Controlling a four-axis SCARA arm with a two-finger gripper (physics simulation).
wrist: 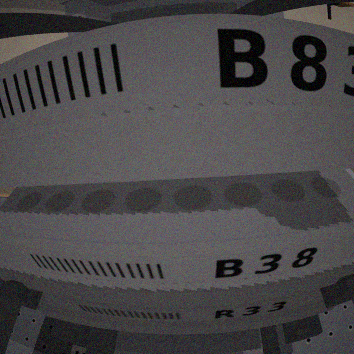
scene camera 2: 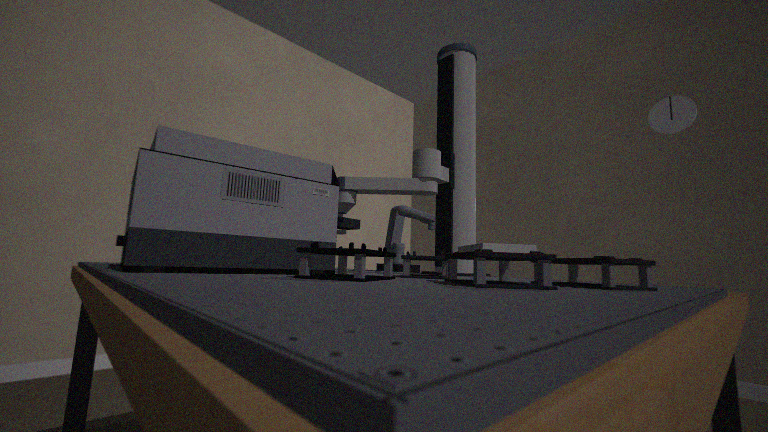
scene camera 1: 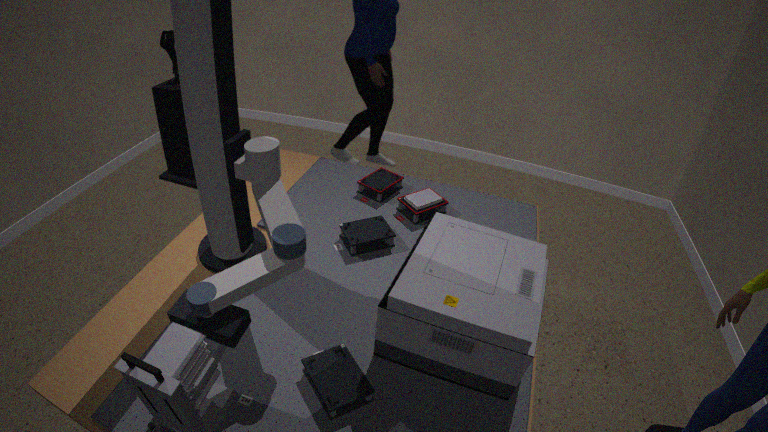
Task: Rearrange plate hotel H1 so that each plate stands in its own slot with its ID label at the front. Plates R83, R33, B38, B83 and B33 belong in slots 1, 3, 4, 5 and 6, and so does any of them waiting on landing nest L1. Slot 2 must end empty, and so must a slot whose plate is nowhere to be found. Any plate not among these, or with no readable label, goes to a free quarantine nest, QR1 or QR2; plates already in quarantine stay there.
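Plate hotel H1 [scene camera 1: 172, 351] stands at the lower left in scene camera 1, with several pale plate edges [scene camera 1: 199, 371] at its side. My gripper [scene camera 1: 209, 321] [scene camera 2: 349, 222] is beside the hotel and shut on plate B83 [wrist: 170, 65], whose label fills the upper wrist view, its last digit cut off. Plates B38 [wrist: 190, 270] and R33 [wrist: 197, 314] show below it, labels towards the camera. The fingertips are hidden. One red-rimmed quarantine nest [scene camera 1: 380, 181] bears no plate; the other [scene camera 1: 409, 208] carries a white plate [scene camera 1: 424, 198] [scene camera 2: 496, 247], its label unreadable. Which is QR1 I cannot tell.
Two dark nests [scene camera 1: 367, 233] [scene camera 1: 337, 379] stand on the table [scene camera 1: 322, 300] [scene camera 2: 418, 311]; which is L1 is unreadable. A large white instrument [scene camera 1: 467, 268] [scene camera 2: 230, 198] stands beside them. The arm's column [scene camera 1: 201, 128] [scene camera 2: 464, 161] rises behind. A person [scene camera 1: 374, 69] stands beyond the table.
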